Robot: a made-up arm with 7 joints. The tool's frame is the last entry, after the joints.
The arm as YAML. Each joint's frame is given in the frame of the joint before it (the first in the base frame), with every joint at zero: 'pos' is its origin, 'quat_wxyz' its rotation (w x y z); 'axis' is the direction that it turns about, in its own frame. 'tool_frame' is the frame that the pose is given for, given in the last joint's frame.
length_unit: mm
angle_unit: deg
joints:
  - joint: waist
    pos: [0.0, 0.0, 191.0]
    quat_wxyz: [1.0, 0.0, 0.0, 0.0]
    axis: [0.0, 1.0, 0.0]
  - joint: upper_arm
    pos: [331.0, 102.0, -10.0]
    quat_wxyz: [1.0, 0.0, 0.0, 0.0]
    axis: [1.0, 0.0, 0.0]
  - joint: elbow
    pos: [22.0, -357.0, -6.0]
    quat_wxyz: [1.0, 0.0, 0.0, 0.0]
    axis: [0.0, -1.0, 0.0]
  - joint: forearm
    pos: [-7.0, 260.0, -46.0]
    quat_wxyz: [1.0, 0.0, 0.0, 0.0]
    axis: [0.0, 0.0, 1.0]
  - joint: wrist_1
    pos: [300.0, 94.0, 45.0]
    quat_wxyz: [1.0, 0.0, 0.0, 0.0]
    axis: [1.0, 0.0, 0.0]
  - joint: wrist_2
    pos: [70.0, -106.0, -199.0]
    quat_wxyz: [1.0, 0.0, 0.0, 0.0]
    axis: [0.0, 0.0, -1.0]
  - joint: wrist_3
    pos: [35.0, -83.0, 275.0]
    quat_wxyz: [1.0, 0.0, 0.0, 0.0]
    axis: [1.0, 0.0, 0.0]
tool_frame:
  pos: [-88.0, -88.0, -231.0]
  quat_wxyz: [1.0, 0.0, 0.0, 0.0]
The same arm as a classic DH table. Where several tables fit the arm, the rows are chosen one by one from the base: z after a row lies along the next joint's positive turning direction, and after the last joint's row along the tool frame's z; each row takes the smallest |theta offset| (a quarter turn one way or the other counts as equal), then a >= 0, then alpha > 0; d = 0 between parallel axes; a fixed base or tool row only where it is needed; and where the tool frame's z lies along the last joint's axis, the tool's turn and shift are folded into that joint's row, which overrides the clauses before.
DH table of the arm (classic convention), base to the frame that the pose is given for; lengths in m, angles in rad. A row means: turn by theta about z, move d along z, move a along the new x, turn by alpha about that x. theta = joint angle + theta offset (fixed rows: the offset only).
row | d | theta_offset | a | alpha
base (fixed) | 0.1910 | 0.0000 | 0.0000 | -1.5708
waist | 0.1020 | 1.5708 | 0.0100 | 1.5708
upper_arm | 0.3530 | 0.0000 | 0.0060 | 1.5708
elbow | 0.0970 | -1.5708 | 0.0070 | 1.5708
forearm | -0.0010 | -1.5708 | 0.0940 | 1.5708
wrist_1 | 0.3700 | 0.0000 | -0.1060 | 1.5708
wrist_2 | -0.0760 | 0.0000 | -0.0830 | -1.5708
wrist_3 | -0.0530 | 0.0000 | -0.0880 | -1.5708
tool (fixed) | -0.2310 | -1.5708 | 0.0000 | 0.0000

